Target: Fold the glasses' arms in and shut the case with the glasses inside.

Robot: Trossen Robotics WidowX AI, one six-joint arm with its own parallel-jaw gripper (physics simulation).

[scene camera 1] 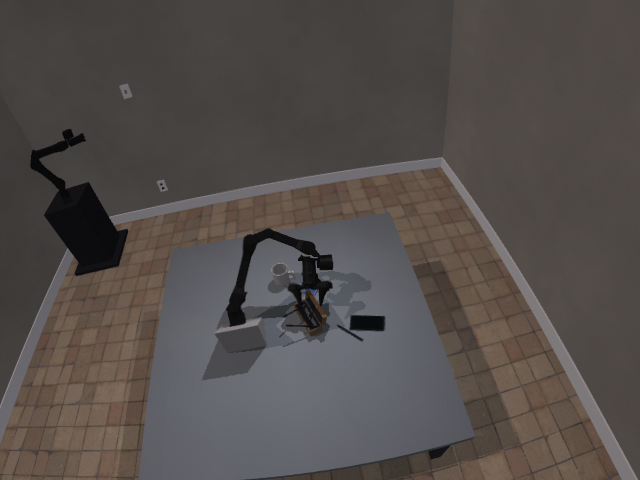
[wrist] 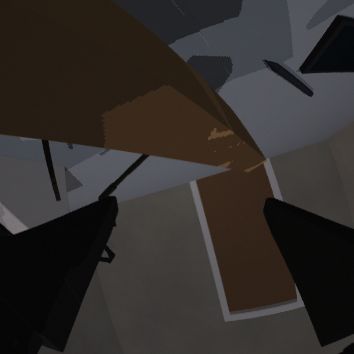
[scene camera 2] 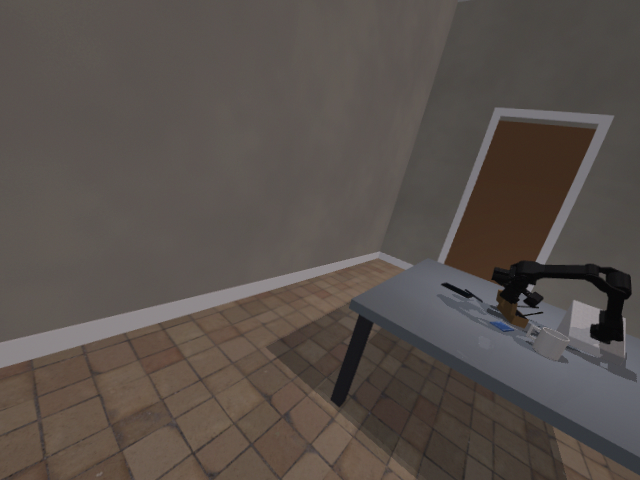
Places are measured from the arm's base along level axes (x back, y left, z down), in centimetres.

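Pixels of known places: gripper, fingertip midpoint: [scene camera 1: 310,306] [wrist: 191,204]; arm's base, origin of the base link: [scene camera 1: 237,324] [scene camera 2: 600,334].
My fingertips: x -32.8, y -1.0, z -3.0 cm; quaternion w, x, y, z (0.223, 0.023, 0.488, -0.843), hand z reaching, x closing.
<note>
Ahead of a thing's pixels: the offset from my fingertips to its top centre. "pt": to the spot under its first point.
The brown case [scene camera 1: 315,329] [scene camera 2: 508,308] [wrist: 150,117] stands on the table with its lid raised. In the wrist view its brown outer side fills the upper left and narrows to a corner near the middle. The dark glasses lie in the case. Their thin arms [scene camera 1: 299,326] [scene camera 2: 531,314] [wrist: 123,177] stick out unfolded over the side towards the robot's base; the lenses cannot be made out. My gripper [scene camera 1: 311,302] [wrist: 191,204] is open and empty, low at the case's end nearest the blue card. In scene camera 1 its fingers show on either side of that end; whether they touch it cannot be told.
A blue card [scene camera 1: 310,291] [scene camera 2: 501,326] lies by the case. A white mug {pt dx +11.1, dy +24.1, dz +3.3 cm} [scene camera 1: 279,275] [scene camera 2: 550,345] stands nearby. A pen {dx -13.8, dy -10.1, dz +10.5 cm} [scene camera 1: 349,332] [wrist: 289,78] and a black phone {dx -22.6, dy -7.7, dz +10.6 cm} [scene camera 1: 367,322] [scene camera 2: 456,289] [wrist: 334,50] lie across from the robot's white base block [scene camera 1: 241,336] [scene camera 2: 585,326].
</note>
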